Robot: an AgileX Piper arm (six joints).
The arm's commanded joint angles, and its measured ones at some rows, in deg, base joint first. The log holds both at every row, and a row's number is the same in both.
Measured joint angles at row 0:
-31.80, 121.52, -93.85, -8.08, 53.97, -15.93
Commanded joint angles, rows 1 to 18:
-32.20, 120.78, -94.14, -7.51, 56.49, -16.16
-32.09, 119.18, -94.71, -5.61, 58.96, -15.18
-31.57, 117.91, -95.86, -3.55, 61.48, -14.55
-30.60, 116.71, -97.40, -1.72, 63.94, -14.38
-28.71, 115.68, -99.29, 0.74, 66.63, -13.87
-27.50, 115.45, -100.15, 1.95, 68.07, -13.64
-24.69, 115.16, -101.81, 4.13, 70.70, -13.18
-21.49, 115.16, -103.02, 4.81, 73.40, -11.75
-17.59, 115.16, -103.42, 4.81, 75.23, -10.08
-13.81, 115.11, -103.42, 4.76, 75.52, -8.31
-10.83, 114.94, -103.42, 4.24, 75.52, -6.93
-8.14, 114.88, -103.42, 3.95, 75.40, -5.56
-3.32, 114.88, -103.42, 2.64, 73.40, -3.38
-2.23, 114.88, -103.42, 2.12, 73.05, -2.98
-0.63, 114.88, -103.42, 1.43, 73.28, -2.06
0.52, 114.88, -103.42, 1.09, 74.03, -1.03
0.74, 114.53, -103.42, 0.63, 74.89, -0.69
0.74, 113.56, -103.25, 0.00, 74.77, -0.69
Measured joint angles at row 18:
0.74, 115.11, -103.19, 1.55, 69.44, -1.26
